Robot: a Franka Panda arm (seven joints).
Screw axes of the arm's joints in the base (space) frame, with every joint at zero. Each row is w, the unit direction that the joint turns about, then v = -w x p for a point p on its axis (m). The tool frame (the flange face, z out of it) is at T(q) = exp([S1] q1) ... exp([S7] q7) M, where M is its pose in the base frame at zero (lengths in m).
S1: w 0 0 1 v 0.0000 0.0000 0.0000
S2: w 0 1 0 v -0.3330 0.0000 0.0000
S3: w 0 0 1 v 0.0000 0.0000 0.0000
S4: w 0 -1 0 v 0.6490 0.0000 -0.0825
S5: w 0 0 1 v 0.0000 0.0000 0.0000
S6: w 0 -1 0 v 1.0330 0.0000 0.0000
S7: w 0 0 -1 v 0.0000 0.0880 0.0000
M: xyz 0.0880 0.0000 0.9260 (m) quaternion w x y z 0 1 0 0
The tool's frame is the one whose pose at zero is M.
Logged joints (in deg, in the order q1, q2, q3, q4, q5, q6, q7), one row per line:
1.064, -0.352, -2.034, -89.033, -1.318, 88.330, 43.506
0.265, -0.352, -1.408, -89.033, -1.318, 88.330, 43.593
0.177, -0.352, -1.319, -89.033, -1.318, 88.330, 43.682
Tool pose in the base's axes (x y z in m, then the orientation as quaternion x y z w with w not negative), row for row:
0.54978, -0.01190, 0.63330, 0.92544, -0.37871, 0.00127, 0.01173
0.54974, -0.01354, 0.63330, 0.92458, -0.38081, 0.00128, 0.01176
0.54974, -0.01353, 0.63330, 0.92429, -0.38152, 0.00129, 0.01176
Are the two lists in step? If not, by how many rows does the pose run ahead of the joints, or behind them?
They are in step.
